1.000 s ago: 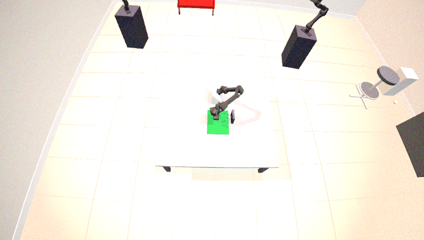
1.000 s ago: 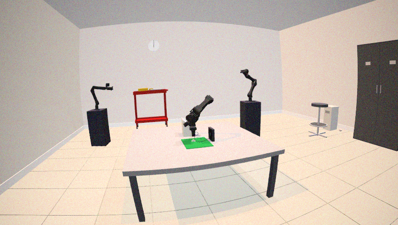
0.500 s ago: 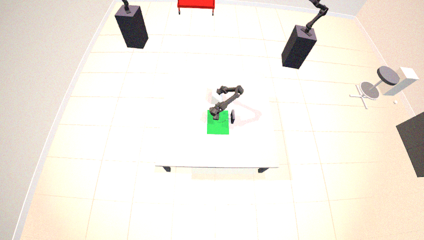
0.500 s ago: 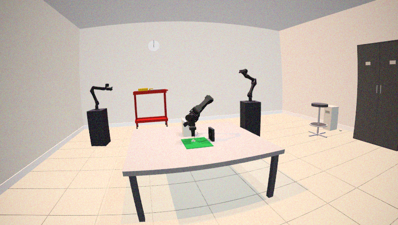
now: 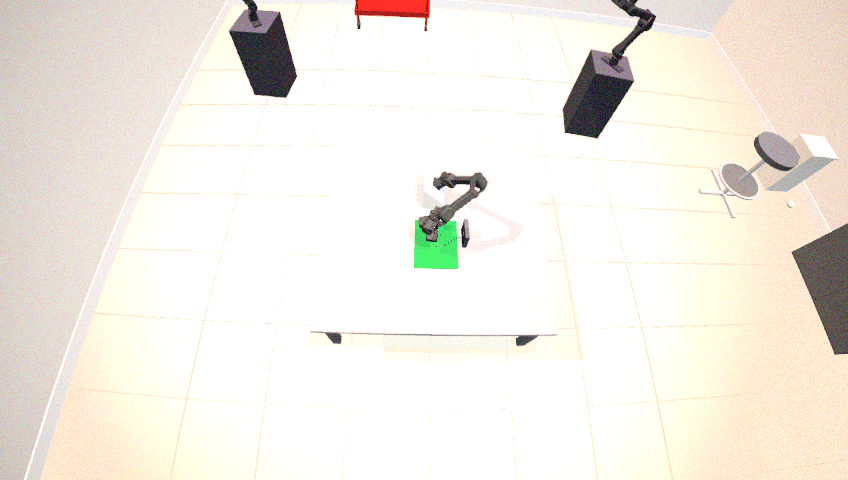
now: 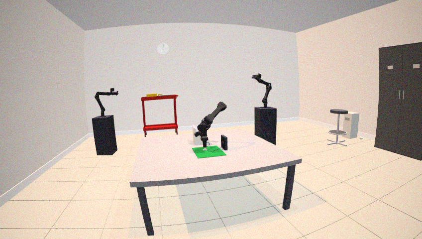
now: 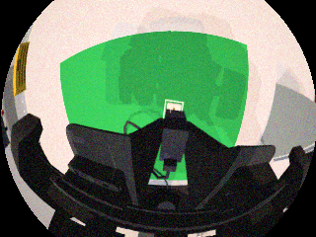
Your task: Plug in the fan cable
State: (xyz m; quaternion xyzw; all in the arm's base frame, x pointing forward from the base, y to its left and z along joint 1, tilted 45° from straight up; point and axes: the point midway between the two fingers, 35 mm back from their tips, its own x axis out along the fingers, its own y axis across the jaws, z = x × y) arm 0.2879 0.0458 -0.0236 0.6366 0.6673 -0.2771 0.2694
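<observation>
Right now my gripper tip is 10 mm to the right of the dark fan plug and 10 mm below it. Also, from my gripper tip: green board (40 mm ahead, 30 mm to the left, 60 mm below); white four-pin header (10 mm to the left, 40 mm below); black fan (20 mm behind, 180 mm to the left, 20 mm above).
</observation>
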